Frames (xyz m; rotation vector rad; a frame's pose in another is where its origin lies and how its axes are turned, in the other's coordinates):
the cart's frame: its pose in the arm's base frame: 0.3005 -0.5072 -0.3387 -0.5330 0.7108 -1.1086
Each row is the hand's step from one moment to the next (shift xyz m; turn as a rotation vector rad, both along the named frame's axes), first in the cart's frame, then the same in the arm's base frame.
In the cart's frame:
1: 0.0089 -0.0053 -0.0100 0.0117 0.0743 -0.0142
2: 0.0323 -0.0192 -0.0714 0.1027 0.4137 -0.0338
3: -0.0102 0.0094 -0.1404 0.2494 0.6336 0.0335
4: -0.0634 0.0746 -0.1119 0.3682 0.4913 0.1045
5: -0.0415 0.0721 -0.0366 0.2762 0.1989 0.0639
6: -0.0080 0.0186 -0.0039 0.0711 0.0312 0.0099
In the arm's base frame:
1: -0.0083 -0.0106 -0.0051 0.0381 0.0155 -0.0646
2: -0.0562 -0.0398 -0.0421 0.2557 0.0530 -0.3386
3: -0.1014 0.0074 -0.0978 0.4798 -0.0013 -0.4843
4: -0.0546 0.0817 -0.1115 0.4775 -0.1607 -0.3661
5: 0.0057 0.0634 -0.0649 0.2436 -0.1826 -0.1650
6: 0.0063 0.0140 -0.0137 0.0456 -0.0545 -0.0328

